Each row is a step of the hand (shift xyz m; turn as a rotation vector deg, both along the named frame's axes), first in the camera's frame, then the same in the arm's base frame.
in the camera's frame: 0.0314 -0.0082 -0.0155 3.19 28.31 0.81
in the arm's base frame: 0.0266 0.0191 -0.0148 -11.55 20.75 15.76
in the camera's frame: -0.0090 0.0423 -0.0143 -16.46 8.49 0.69
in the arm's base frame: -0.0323 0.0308 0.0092 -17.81 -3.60 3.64
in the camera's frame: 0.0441 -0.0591 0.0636 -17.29 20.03 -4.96
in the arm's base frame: 0.0813 -0.0464 0.0268 -25.67 6.53 4.81
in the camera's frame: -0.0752 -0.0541 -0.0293 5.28 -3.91 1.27
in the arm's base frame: -0.0417 -0.0646 -0.0595 6.66 -0.37 -0.52
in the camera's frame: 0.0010 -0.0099 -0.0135 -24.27 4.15 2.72
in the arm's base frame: 0.0027 0.0002 -0.0165 -21.62 -11.85 2.44
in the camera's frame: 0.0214 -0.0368 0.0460 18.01 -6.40 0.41
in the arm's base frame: 0.0471 -0.0353 0.0216 18.29 5.36 -1.48
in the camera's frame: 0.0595 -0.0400 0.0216 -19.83 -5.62 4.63
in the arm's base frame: 0.0747 -0.0048 0.0024 -12.53 -17.00 -0.68
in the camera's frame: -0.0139 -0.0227 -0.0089 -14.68 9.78 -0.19
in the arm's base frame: -0.0021 -0.0190 -0.0206 -17.19 -1.32 3.72
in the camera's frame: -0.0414 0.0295 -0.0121 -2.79 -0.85 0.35
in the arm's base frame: -0.0521 0.0031 0.0017 -1.80 -2.29 -0.38
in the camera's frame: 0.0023 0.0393 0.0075 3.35 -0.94 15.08
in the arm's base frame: -0.0163 0.0246 0.0271 6.74 -5.98 12.58
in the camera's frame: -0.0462 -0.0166 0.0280 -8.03 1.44 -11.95
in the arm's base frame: -0.0234 -0.0502 0.0112 -10.15 2.25 -10.06
